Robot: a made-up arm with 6 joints.
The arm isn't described. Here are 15 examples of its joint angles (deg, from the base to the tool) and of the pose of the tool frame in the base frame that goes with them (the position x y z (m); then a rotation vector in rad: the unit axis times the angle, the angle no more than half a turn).
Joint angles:
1: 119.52 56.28 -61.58 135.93 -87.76 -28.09
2: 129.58 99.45 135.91 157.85 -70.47 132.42
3: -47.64 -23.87 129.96 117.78 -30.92 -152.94
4: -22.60 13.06 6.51 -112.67 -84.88 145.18
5: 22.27 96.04 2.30 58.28 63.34 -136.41
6: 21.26 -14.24 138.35 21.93 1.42 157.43
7: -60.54 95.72 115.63 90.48 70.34 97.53
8: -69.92 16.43 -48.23 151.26 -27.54 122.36
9: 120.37 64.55 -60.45 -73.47 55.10 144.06
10: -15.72 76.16 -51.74 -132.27 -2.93 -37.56
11: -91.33 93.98 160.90 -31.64 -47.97 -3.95
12: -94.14 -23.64 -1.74 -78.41 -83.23 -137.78
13: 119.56 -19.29 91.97 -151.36 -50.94 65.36
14: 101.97 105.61 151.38 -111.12 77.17 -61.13
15: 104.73 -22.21 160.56 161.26 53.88 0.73
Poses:
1: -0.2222 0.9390 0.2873 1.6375 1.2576 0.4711
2: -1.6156 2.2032 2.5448 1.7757 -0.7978 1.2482
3: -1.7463 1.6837 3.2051 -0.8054 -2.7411 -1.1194
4: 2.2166 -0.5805 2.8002 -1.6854 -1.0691 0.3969
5: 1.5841 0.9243 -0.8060 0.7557 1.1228 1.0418
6: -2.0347 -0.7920 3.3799 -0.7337 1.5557 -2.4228
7: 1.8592 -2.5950 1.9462 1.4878 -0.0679 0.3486
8: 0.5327 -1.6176 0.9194 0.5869 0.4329 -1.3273
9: 0.0013 0.6580 0.1317 1.6485 0.6163 -0.2206
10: 0.4165 -0.0871 -0.1838 1.2939 1.3236 -1.9177
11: 0.0578 -2.3237 2.9494 -0.9821 0.2803 -1.0928
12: 0.2607 -1.1298 3.3812 2.3297 -0.4200 -0.2284
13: 0.6408 -1.3422 4.2877 -1.9908 1.8558 -0.8932
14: -0.2160 2.7233 2.2277 2.2347 0.5851 0.2955
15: 0.5265 -2.3074 2.5277 -1.1964 0.0773 -1.6843
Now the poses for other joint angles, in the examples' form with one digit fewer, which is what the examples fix.
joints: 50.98 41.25 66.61 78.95 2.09 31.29
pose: 1.802 2.206 3.455 -2.650 -1.085 -0.551
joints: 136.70 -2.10 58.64 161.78 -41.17 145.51
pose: -0.414 0.537 4.649 1.666 -0.913 1.402
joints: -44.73 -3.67 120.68 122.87 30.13 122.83
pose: -0.735 0.976 4.287 -0.600 -1.421 0.430
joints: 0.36 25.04 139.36 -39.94 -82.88 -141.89
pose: 0.040 0.222 4.191 1.099 -0.095 1.060
